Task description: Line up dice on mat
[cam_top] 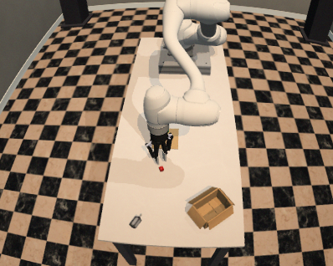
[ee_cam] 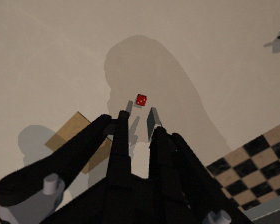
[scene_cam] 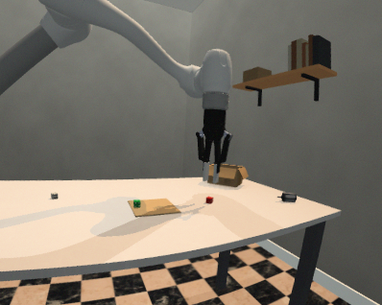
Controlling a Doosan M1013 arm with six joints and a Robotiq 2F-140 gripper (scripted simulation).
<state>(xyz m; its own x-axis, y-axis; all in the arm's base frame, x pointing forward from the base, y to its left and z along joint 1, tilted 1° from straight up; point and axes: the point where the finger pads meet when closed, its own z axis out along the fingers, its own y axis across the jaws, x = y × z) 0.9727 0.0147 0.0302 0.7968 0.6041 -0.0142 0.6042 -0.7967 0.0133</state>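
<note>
Now: the red die 10 cm below my hand. From my hand the other things lie so: green die: 25 cm behind, 10 cm below, 1 cm to the right; dark object: 31 cm ahead, 9 cm below, 7 cm to the right; tan mat: 20 cm behind, 11 cm below, 1 cm to the right.
</note>
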